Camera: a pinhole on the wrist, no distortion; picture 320 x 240 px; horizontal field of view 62.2 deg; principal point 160.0 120.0 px. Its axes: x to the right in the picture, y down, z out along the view. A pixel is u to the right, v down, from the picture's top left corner.
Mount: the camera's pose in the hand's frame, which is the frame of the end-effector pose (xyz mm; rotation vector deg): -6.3 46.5 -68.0 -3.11 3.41 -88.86
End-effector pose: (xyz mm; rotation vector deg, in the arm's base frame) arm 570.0 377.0 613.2 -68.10 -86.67 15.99
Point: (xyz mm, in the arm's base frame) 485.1 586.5 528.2
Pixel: 92.5 209.9
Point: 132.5 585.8 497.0
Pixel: 202.3 116.7
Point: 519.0 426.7 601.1
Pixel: 239.2 158.0
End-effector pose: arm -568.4 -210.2 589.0 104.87 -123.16 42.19
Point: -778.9 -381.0 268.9
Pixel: 16.4 131.5
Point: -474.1 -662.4 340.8
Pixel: 222.9 226.1
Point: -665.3 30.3 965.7
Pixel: behind the camera
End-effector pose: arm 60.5 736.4 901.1 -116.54 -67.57 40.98
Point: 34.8 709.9 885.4
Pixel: 273.1 17.3
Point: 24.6 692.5 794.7
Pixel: 97.8 37.3
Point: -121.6 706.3 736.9
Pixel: 161.0 26.7
